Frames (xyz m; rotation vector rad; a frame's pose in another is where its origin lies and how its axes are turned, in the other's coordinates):
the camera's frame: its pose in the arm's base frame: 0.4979 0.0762 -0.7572 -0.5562 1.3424 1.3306
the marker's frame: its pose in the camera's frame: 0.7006 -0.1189 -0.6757 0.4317 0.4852 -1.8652
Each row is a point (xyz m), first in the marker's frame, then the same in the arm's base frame.
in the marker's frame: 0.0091 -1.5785 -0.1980
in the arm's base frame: 0.0625 -0.6705 -0.0459
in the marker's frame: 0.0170 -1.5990 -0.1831
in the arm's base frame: 0.0797 -0.6706 -0.0257
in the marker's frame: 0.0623 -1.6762 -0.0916
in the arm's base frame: 0.1823 -0.6617 0.0504
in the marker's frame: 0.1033 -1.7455 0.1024
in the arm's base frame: 0.3631 -0.5859 0.1258
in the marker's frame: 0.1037 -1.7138 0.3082
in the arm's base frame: 0.5252 -0.4565 0.1076
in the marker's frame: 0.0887 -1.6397 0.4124
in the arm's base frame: 0.5962 -0.3707 0.0431
